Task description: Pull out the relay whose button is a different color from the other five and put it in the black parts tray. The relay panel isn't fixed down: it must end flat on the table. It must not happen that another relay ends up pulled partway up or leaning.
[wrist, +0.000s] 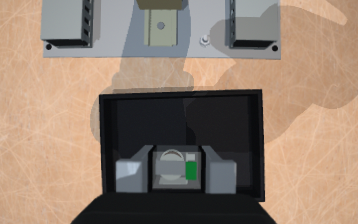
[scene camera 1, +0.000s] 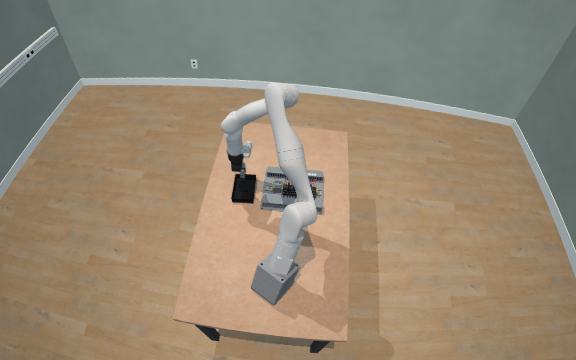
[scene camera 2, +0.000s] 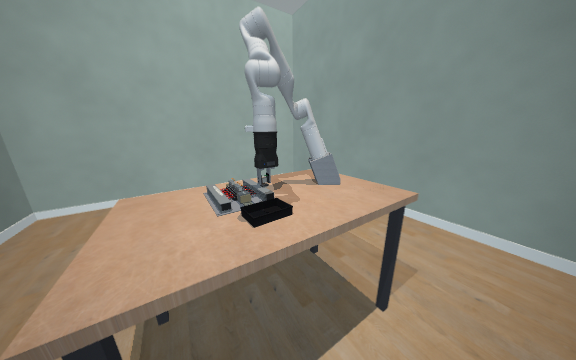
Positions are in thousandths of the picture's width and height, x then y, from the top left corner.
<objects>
grey relay panel: wrist 180, 163; scene camera 1 478, 554; scene camera 2 440, 538
</objects>
